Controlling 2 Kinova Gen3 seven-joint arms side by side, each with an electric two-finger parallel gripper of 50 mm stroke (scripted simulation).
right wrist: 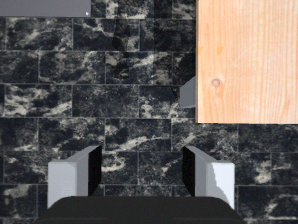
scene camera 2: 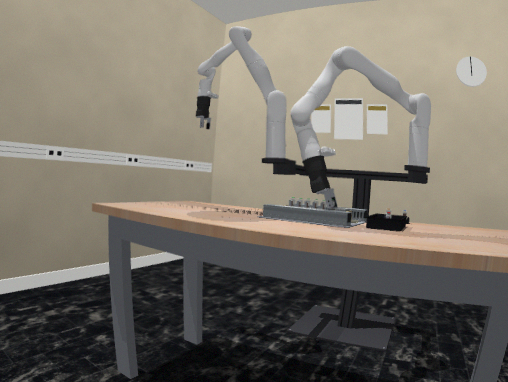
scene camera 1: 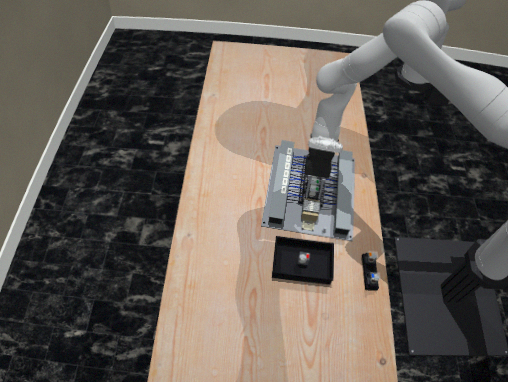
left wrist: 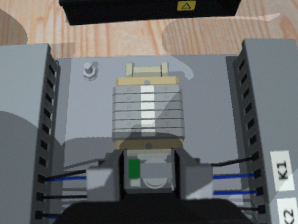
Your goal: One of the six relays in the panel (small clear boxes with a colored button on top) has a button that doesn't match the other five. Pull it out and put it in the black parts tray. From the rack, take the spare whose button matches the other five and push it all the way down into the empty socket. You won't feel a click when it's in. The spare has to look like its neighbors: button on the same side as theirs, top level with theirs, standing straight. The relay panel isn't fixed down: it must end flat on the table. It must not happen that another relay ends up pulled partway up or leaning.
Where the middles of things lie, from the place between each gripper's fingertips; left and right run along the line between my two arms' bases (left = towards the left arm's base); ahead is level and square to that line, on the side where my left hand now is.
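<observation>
The black parts tray [scene camera 1: 320,269] is 5 cm ahead of my left hand [scene camera 2: 332,207], 20 cm to the left of it and 5 cm below it. With respect to the relay panel [scene camera 1: 300,214], my left hand is 1 cm past it, 5 cm to the left of it and 4 cm above it.
Counted from my right hand, the black parts tray is 460 mm ahead, 980 mm to the left and 390 mm below; the relay panel is 400 mm ahead, 730 mm to the left and 390 mm below.
</observation>
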